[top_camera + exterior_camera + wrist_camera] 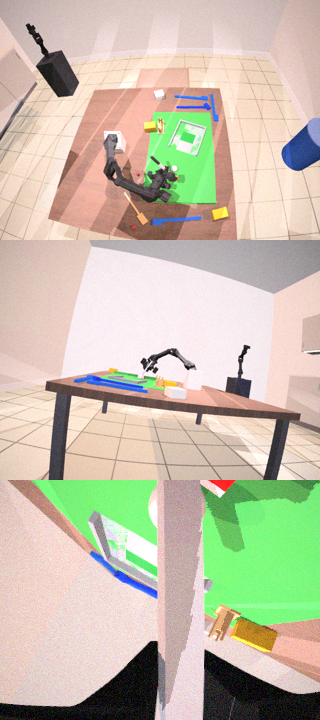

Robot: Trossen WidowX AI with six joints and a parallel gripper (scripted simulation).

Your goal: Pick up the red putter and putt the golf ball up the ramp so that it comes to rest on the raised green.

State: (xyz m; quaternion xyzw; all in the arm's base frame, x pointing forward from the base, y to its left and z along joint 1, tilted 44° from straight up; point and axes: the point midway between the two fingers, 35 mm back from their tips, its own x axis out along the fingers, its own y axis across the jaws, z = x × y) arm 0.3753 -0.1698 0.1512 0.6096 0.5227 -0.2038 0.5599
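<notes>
Now: the white golf ball 4 cm ahead of my gripper tip, 2 cm to the left of it and 9 cm below it. Round my gripper tip: green mat 9 cm ahead, 15 cm to the left, 11 cm below; white block 9 cm behind, 71 cm to the left, 9 cm below.
</notes>
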